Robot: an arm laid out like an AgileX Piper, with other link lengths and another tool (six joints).
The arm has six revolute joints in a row. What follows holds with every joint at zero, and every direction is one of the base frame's.
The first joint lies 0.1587 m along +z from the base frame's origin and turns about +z.
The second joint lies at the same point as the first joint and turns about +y.
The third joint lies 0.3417 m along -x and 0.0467 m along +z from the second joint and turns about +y.
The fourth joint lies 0.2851 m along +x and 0.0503 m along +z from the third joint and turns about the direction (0.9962, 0, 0.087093).
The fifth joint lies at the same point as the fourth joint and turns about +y.
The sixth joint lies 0.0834 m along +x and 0.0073 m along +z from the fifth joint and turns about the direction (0.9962, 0, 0.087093).
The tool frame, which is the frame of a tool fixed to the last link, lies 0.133 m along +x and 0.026 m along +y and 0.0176 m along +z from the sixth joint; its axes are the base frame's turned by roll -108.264, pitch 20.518 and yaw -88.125 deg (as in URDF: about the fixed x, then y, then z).
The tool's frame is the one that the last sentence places.
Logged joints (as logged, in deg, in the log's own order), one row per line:
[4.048, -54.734, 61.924, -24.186, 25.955, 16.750]
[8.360, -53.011, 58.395, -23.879, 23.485, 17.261]
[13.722, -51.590, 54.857, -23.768, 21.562, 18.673]
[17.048, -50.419, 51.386, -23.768, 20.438, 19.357]
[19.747, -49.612, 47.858, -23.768, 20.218, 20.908]
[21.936, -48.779, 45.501, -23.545, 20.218, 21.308]
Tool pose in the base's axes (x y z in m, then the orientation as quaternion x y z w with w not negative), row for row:
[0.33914, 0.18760, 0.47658, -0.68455, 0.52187, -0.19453, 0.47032]
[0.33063, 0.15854, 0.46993, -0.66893, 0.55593, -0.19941, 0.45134]
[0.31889, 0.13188, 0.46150, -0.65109, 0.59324, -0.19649, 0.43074]
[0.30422, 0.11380, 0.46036, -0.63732, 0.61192, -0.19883, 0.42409]
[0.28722, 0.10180, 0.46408, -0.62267, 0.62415, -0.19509, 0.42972]
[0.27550, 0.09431, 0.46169, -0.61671, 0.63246, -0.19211, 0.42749]
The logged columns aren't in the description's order. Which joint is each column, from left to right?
Columns, left to right: joint 5, joint 3, joint 2, joint 4, joint 1, joint 6.
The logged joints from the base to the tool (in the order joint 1, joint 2, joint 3, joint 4, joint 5, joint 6), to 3 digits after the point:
[25.955, 61.924, -54.734, -24.186, 4.048, 16.750]
[23.485, 58.395, -53.011, -23.879, 8.360, 17.261]
[21.562, 54.857, -51.590, -23.768, 13.722, 18.673]
[20.438, 51.386, -50.419, -23.768, 17.048, 19.357]
[20.218, 47.858, -49.612, -23.768, 19.747, 20.908]
[20.218, 45.501, -48.779, -23.545, 21.936, 21.308]

